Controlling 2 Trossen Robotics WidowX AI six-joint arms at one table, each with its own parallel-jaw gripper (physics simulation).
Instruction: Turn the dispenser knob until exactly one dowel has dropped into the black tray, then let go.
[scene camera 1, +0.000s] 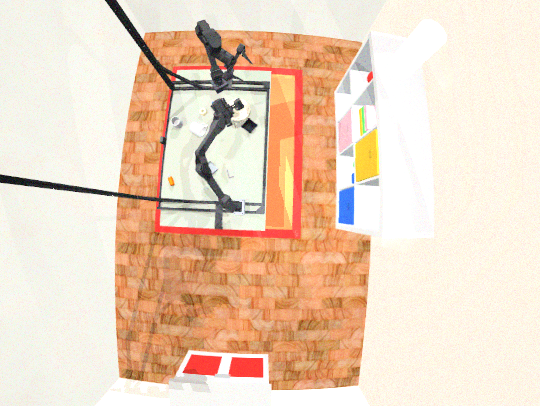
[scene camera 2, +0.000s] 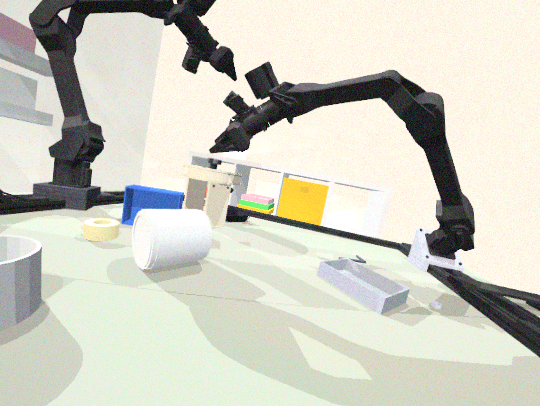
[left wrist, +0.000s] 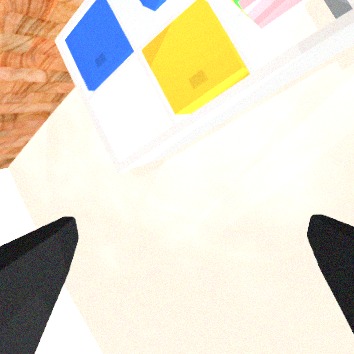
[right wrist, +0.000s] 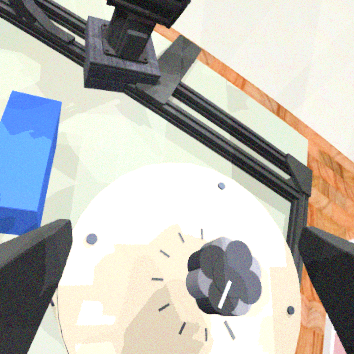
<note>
The left gripper (scene camera 2: 229, 76) is open and holds nothing. The right gripper (scene camera 2: 212, 146) is open, with nothing in its grasp. Also in view: a blue box (scene camera 2: 136, 198). The table carries a white cylinder (scene camera 2: 160, 237), a tape roll (scene camera 2: 100, 229) and a grey tray (scene camera 2: 381, 294). Also in view: a cream dispenser (right wrist: 124, 278).
The blue box also shows in the right wrist view (right wrist: 36, 118). The left gripper also shows in the left wrist view (left wrist: 193, 226). The right gripper shows as well in the right wrist view (right wrist: 188, 234). The left wrist view misses the blue box: it is out of frame. The left wrist view misses the white cylinder: it is out of frame.
</note>
